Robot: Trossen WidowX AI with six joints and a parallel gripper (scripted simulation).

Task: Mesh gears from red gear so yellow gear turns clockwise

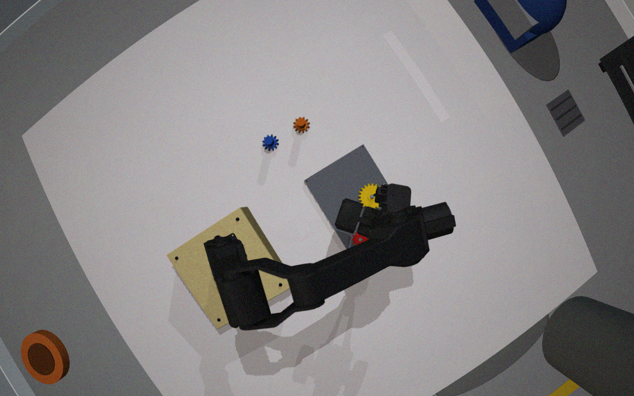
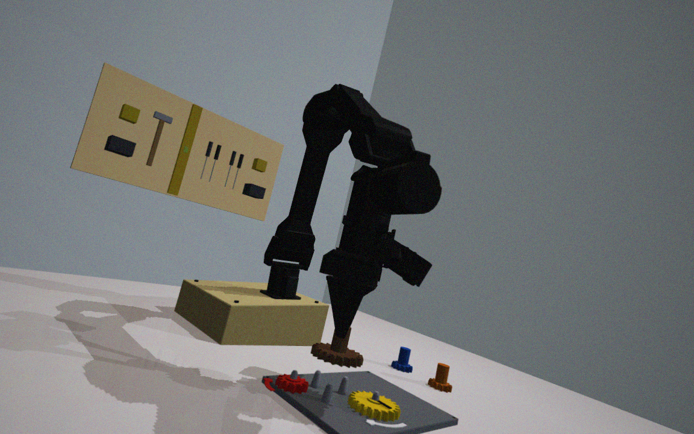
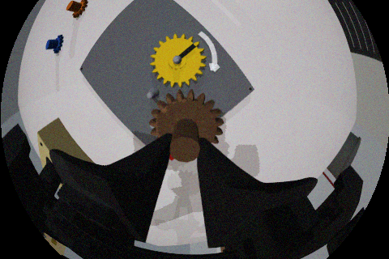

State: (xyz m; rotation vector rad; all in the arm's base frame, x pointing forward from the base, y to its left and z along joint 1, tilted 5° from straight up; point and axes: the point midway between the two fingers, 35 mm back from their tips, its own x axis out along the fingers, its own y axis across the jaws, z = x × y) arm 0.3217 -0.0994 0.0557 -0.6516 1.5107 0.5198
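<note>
Now: the red gear 4 cm behind my gripper tip, 2 cm to the right of it and 7 cm below it. Round my gripper tip: brown gear: 1 cm below; then yellow gear: 3 cm ahead, 5 cm to the left, 7 cm below; then orange gear: 3 cm behind, 29 cm to the left, 7 cm below.
</note>
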